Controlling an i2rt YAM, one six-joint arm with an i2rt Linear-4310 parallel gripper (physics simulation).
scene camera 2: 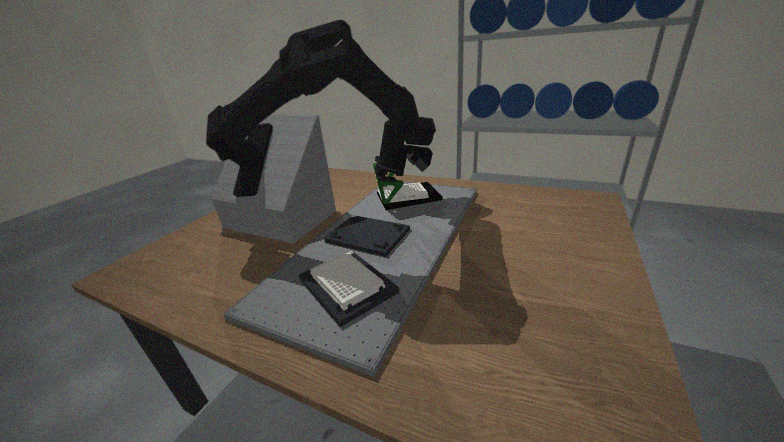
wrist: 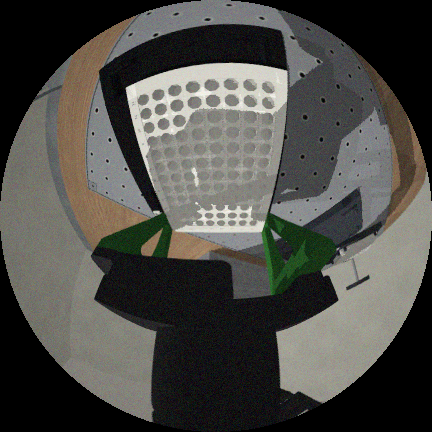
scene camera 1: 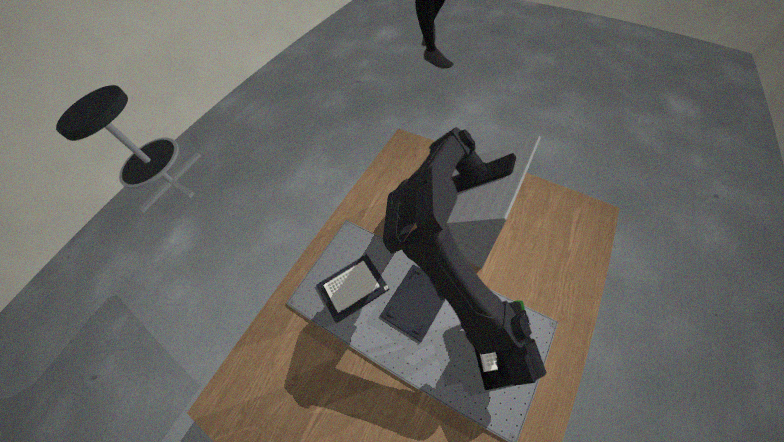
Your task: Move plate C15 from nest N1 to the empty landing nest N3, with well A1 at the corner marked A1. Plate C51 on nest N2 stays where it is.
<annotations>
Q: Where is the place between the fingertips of the gripper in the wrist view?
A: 216, 215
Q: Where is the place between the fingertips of the gripper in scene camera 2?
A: At 383, 196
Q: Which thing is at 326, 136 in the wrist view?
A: A grey perforated plate.
</annotations>
